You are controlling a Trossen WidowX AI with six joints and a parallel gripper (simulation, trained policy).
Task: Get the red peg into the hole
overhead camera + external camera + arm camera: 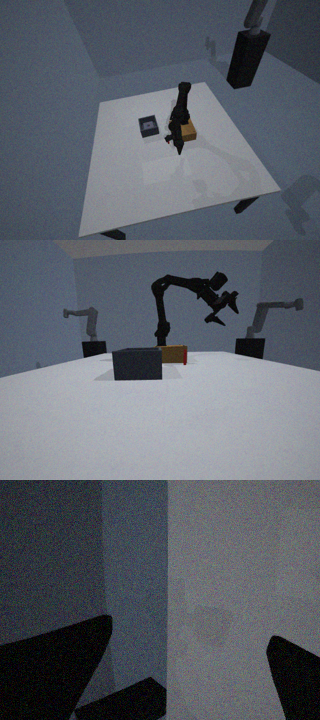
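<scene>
Right now my gripper tip is 3 cm short of the red peg, 25 cm to the left of it and 19 cm above it. Round my gripper tip: dark grey box (18 cm ahead, 44 cm to the right, 20 cm below).
</scene>
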